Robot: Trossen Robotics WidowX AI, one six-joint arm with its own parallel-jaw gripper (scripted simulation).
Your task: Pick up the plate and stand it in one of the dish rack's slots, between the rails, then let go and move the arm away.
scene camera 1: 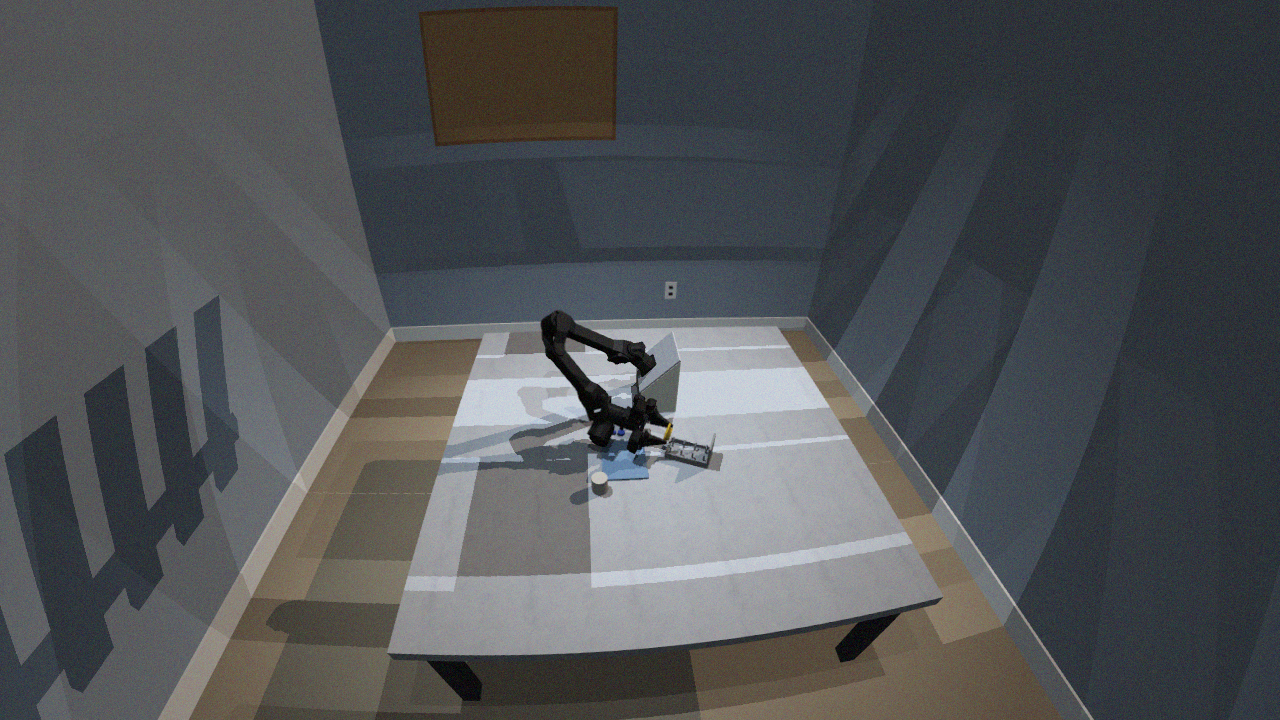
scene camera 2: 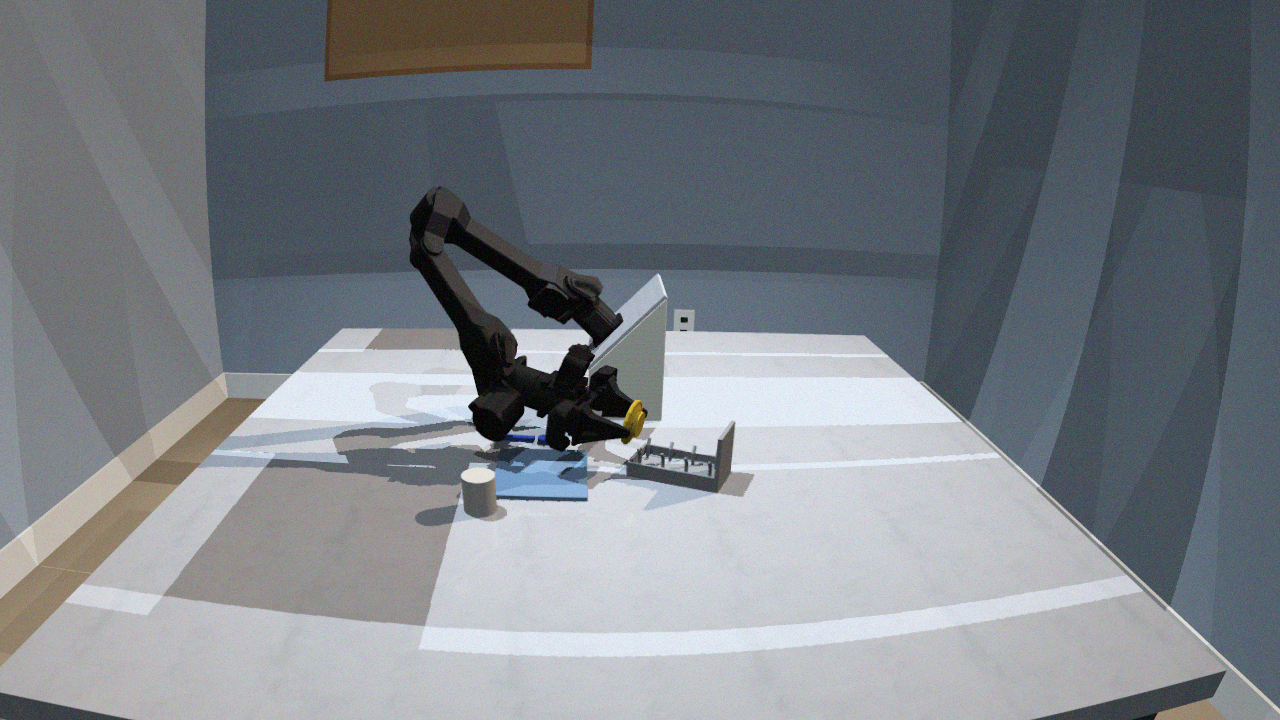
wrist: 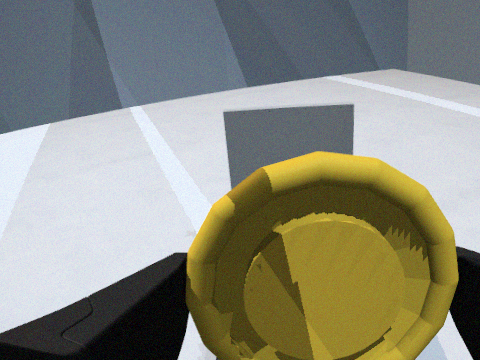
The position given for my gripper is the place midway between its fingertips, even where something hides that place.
Note:
My gripper (scene camera 2: 638,424) holds a yellow plate (wrist: 326,249). Further things: a grey dish rack (scene camera 2: 668,465), a beige cup (scene camera 2: 478,484) and a blue mat (scene camera 2: 521,474).
The grey dish rack also shows in scene camera 1 (scene camera 1: 680,450). My gripper shows as well in scene camera 1 (scene camera 1: 669,434) and in the wrist view (wrist: 318,268). The blue mat is seen too in scene camera 1 (scene camera 1: 619,464). The wrist view does not show the beige cup: it is out of frame.

